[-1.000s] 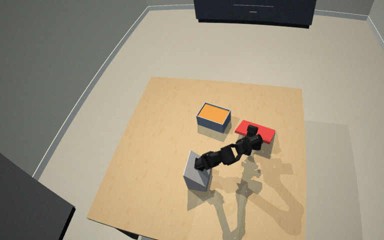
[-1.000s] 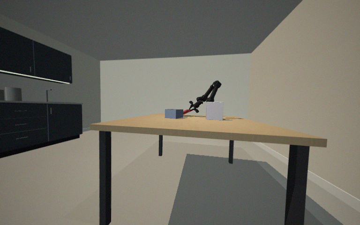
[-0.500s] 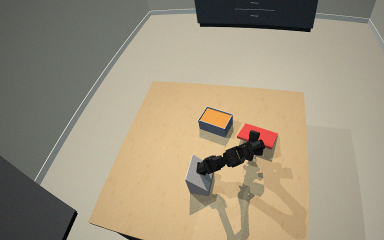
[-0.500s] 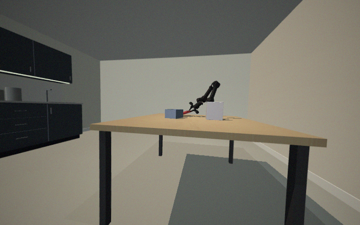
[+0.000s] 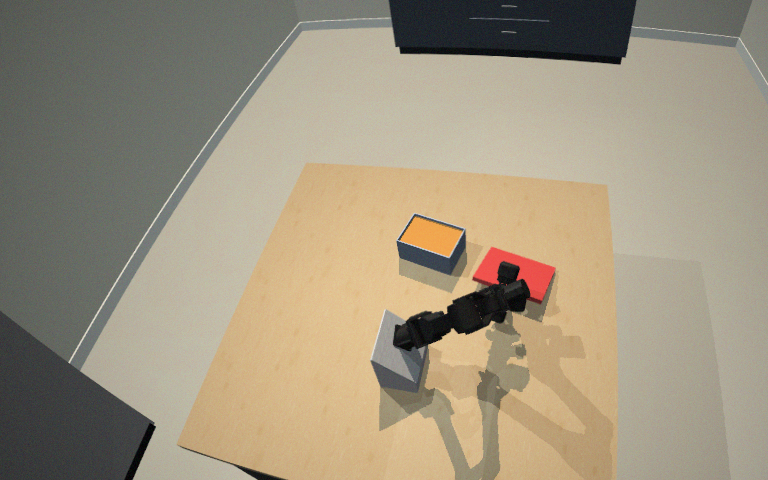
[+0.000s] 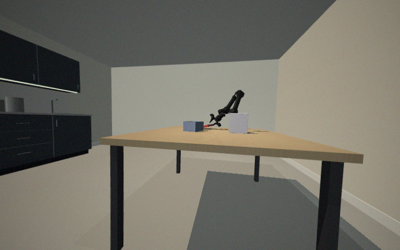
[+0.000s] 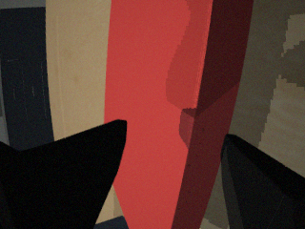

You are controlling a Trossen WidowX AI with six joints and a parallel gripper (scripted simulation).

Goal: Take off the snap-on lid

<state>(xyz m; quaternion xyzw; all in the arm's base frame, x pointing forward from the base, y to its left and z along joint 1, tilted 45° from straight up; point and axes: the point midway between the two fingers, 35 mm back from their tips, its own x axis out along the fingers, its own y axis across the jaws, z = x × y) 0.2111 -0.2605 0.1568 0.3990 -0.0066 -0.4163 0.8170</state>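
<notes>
Right now the red lid is 7 cm ahead of my gripper tip, 3 cm to the right of it and 3 cm below it. The rest, counted from my gripper tip: storage box 26 cm to the left, 18 cm ahead, 1 cm below.
</notes>
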